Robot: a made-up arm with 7 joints. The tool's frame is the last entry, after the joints.
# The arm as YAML. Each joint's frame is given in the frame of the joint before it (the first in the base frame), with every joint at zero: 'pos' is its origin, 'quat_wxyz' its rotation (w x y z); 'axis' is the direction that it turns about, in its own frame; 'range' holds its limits. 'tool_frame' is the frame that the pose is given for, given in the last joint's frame.
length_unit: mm
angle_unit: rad
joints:
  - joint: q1
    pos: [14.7, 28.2, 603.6]
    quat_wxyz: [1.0, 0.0, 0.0, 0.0]
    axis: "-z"
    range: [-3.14, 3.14]
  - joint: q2
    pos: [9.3, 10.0, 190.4]
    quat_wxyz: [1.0, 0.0, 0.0, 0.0]
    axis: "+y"
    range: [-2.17, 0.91]
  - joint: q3
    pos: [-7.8, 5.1, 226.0]
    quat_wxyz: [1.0, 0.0, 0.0, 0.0]
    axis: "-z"
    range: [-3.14, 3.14]
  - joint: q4
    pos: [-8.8, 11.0, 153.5]
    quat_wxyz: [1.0, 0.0, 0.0, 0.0]
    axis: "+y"
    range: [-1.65, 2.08]
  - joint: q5
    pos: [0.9, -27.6, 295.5]
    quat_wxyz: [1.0, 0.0, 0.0, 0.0]
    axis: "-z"
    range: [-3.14, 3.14]
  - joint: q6
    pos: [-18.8, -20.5, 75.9]
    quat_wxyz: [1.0, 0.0, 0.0, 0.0]
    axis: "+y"
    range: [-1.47, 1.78]
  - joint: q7
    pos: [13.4, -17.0, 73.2]
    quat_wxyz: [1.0, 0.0, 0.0, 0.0]
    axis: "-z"
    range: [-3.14, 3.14]
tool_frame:
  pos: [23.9, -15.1, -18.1]
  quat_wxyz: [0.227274, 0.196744, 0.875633, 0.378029]
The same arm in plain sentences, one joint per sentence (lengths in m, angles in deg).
The arm has seven revolute joints in a row. What follows holds with every joint at zero, and every direction is one of the base frame's. The first joint lies 0.0147 m along +x and 0.0282 m along +y and 0.6036 m along +z from the base frame's origin and turns about -z, from -179.91 to 179.91 deg. The second joint lies 0.0093 m along +x and 0.01 m along +y and 0.1904 m along +z from the first joint and turns about +y, from -124.33 to 52.14 deg. The third joint lies 0.0078 m along -x and 0.0051 m along +y and 0.226 m along +z from the second joint and turns about -z, from -179.91 to 179.91 deg. The fourth joint lies 0.0088 m along -x and 0.011 m along +y and 0.1535 m along +z from the third joint and turns about +y, from -94.54 to 119.18 deg. The fifth joint lies 0.0009 m along +x and 0.0276 m along -y and 0.2955 m along +z from the fourth joint and turns about -z, from -179.91 to 179.91 deg. The sixth joint lies 0.0188 m along -x and 0.0205 m along -y and 0.0759 m along +z from the fifth joint and turns about +y, from -84.22 to 101.99 deg. The seventh joint lies 0.0134 m along +x and 0.017 m along -y and 0.0732 m along +z from the sixth joint and turns about -z, from -179.91 to 179.91 deg. The tool frame, which is the frame that the pose is given for, lies 0.0239 m along +x and 0.0151 m along -y and 0.0181 m along -z from the seventh joint; its axes are the base frame's turned by roll 129.11, pitch 14.43 and yaw 147.78 deg (as in URDF: about the fixed x, then y, then z).
